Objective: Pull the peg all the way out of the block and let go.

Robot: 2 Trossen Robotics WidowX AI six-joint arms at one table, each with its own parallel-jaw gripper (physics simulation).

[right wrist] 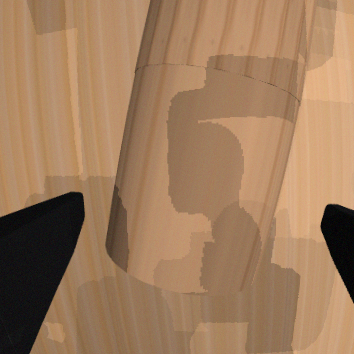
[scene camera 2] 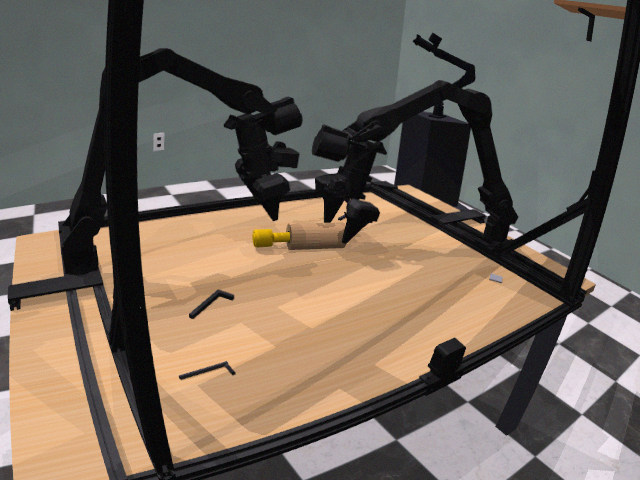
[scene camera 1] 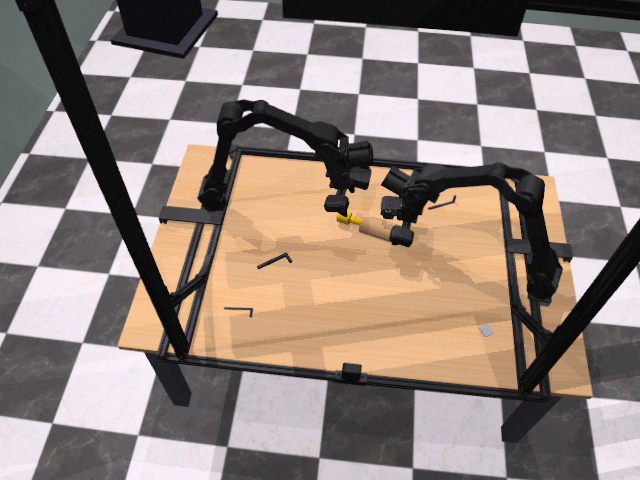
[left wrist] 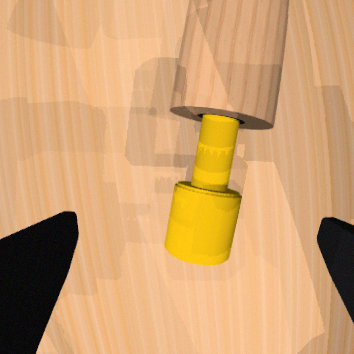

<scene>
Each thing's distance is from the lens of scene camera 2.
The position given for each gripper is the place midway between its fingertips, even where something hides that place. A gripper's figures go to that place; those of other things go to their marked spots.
left gripper [scene camera 2: 268, 211]: 99 cm
right gripper [scene camera 2: 334, 234]: 105 cm
wooden cylinder block [scene camera 2: 303, 236]: 99 cm
</scene>
